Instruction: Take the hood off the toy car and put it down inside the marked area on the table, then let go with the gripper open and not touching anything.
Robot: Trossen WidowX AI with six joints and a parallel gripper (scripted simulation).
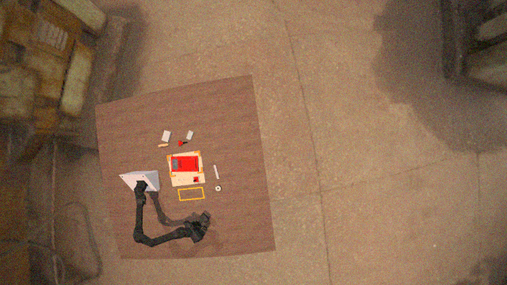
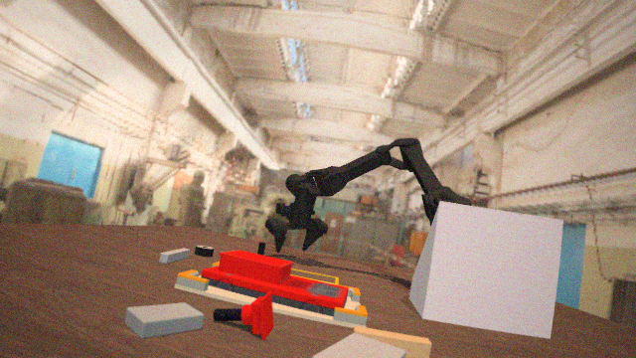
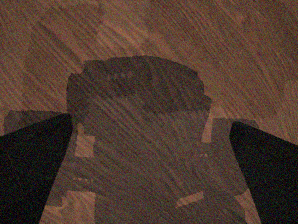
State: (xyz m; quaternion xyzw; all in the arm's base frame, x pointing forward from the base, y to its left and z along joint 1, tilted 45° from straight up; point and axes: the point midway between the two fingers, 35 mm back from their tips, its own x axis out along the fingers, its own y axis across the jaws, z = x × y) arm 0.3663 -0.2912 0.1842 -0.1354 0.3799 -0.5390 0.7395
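Now: gripper tip 4 cm past the hood, 45 cm to the right of it and 2 cm below it. From my gripper tip the other things lie so: black wheel (14 cm ahead, 27 cm to the left, 1 cm below); tan bar (23 cm behind, 60 cm to the left, 1 cm below).
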